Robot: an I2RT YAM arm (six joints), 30 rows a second.
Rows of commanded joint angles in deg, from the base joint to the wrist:
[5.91, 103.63, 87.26, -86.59, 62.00, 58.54]
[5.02, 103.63, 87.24, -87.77, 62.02, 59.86]
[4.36, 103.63, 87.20, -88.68, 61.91, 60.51]
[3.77, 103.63, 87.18, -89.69, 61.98, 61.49]
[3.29, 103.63, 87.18, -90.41, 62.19, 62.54]
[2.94, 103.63, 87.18, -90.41, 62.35, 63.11]
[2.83, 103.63, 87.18, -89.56, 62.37, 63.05]
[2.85, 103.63, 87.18, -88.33, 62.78, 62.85]
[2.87, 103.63, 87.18, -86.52, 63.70, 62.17]
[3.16, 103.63, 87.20, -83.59, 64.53, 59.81]
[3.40, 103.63, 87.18, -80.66, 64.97, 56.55]
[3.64, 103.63, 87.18, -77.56, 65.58, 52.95]
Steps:
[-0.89, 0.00, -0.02, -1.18, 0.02, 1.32]
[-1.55, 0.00, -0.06, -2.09, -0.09, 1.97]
[-2.14, 0.00, -0.08, -3.10, -0.02, 2.95]
[-2.62, 0.00, -0.08, -3.82, 0.19, 4.00]
[-2.97, 0.00, -0.08, -3.82, 0.35, 4.57]
[-3.08, 0.00, -0.08, -2.97, 0.37, 4.51]
[-3.06, 0.00, -0.08, -1.74, 0.78, 4.31]
[-3.04, 0.00, -0.08, 0.07, 1.70, 3.63]
[-2.75, 0.00, -0.06, 3.00, 2.53, 1.27]
[-2.51, 0.00, -0.08, 5.93, 2.97, -1.99]
[-2.27, 0.00, -0.08, 9.03, 3.58, -5.59]

